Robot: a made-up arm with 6 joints.
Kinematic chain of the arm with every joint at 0, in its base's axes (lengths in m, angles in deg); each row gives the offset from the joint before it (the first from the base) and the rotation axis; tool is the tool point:
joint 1: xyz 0 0 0.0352 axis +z
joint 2: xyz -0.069 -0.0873 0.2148 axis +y
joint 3: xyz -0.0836 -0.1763 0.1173 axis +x
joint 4: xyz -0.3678 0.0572 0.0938 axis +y
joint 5: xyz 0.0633 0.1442 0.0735 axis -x
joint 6: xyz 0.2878 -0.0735 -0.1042 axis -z
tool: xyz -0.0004 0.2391 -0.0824
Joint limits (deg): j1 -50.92..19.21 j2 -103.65..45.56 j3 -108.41..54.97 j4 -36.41..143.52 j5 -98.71..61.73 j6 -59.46..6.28
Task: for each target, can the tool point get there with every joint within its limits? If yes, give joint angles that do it. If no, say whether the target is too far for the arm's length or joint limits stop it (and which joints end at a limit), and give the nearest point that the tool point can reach.
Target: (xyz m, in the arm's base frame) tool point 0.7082 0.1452 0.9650
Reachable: no: joint limits stop it (at a limit: joint 1, joint 2, joint 6) | nearest point 0.3418 -0.0505 0.8671 | short by 0.427 m
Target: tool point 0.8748 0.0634 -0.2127
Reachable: no: joint limits stop it (at a limit: joint 1, joint 2, joint 6) | nearest point 0.5195 -0.0761 -0.2285 | short by 0.382 m
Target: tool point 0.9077 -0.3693 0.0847
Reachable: no: joint limits stop it (at a limit: joint 1, joint 2, joint 6) | nearest point 0.5206 -0.3287 -0.0389 | short by 0.408 m
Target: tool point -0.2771 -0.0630 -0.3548
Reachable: yes | joints -41.38 -60.72 -32.99 81.33 40.23 -5.34
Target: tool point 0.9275 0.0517 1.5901
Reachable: no: too far | nearest point 0.3320 -0.1602 0.9971 | short by 0.867 m
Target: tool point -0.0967 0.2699 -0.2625
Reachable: yes | joints -43.02 -69.80 17.42 83.34 6.76 -9.00
